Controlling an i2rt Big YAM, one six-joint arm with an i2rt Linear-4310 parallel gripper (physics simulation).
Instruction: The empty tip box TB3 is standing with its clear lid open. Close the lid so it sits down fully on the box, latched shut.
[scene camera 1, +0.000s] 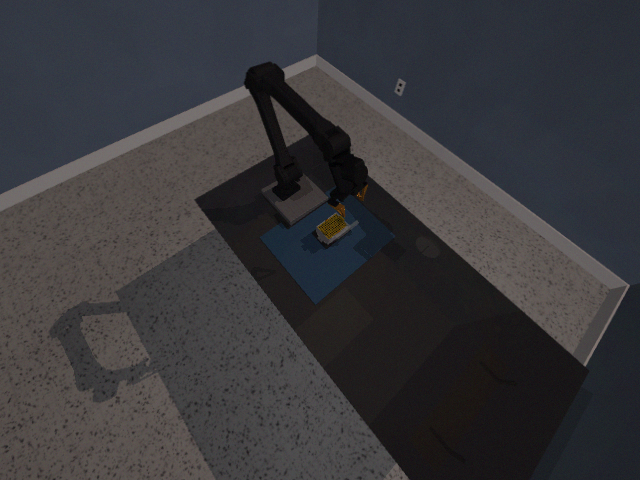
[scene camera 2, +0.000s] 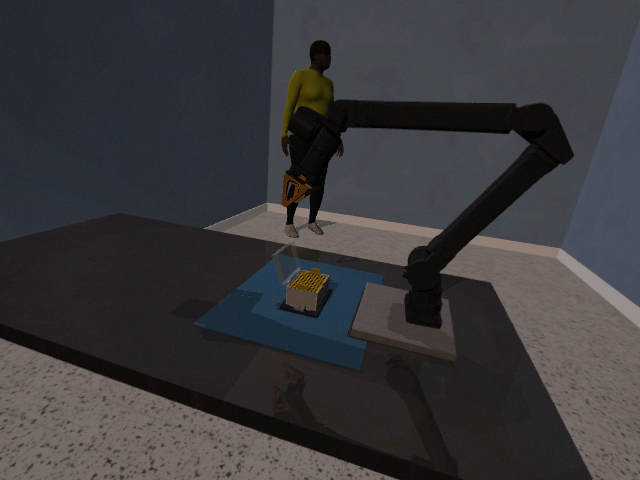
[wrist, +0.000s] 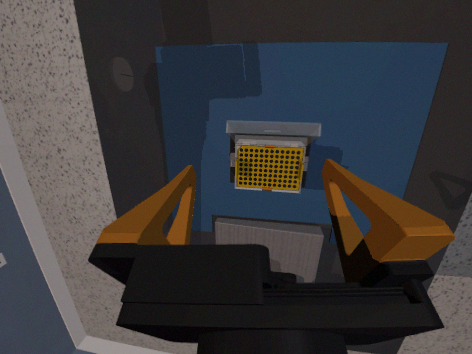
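Pixels of known places: gripper, between the fingertips: (scene camera 1: 352, 208) (scene camera 2: 289, 203) (wrist: 257, 168); arm's base, origin of its link: (scene camera 1: 286, 189) (scene camera 2: 421, 312).
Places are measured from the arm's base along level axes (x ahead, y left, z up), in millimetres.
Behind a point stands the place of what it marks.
The white tip box (scene camera 1: 324, 238) @[z 8, x 321, y -60 mm] (scene camera 2: 301, 298) @[z 11, x 315, y 61 mm] (wrist: 270, 189) @[z 35, x 270, y -3 mm], with a yellow hole-grid top, stands on a dark base plate on the blue mat (scene camera 1: 315, 279) @[z -25, x 421, y -216 mm] (scene camera 2: 336, 351) @[z -25, x 196, y 196 mm] (wrist: 350, 75) @[z -25, x 458, y -144 mm]. A TB3 label is not legible. Its clear lid (scene camera 1: 353, 225) @[z 119, x 395, y 25 mm] (scene camera 2: 279, 268) @[z 83, x 381, y 55 mm] (wrist: 273, 128) @[z 119, x 391, y -8 mm] is open, standing up and leaning outward on the side away from the arm's base. My gripper (scene camera 1: 351, 207) @[z 246, x 378, y 7 mm] (scene camera 2: 292, 203) @[z 246, x 378, y 7 mm] (wrist: 257, 168) @[z 246, x 378, y 7 mm] is open and empty, high above the box and lid and touching neither. In the wrist view the box shows between and beyond the orange fingers.
The arm's base stands on a light board (scene camera 1: 305, 209) @[z 2, x 149, y -13 mm] (scene camera 2: 382, 322) @[z -4, x 101, y 78 mm] (wrist: 270, 245) @[z 1, x 119, y -1 mm] beside the mat, on the side opposite the lid. The dark table (scene camera 1: 403, 330) @[z -28, x 820, y -112 mm] (scene camera 2: 155, 289) @[z -28, x 729, y 90 mm] extends past the mat. A person in a yellow top (scene camera 2: 312, 90) stands on the floor beyond the table.
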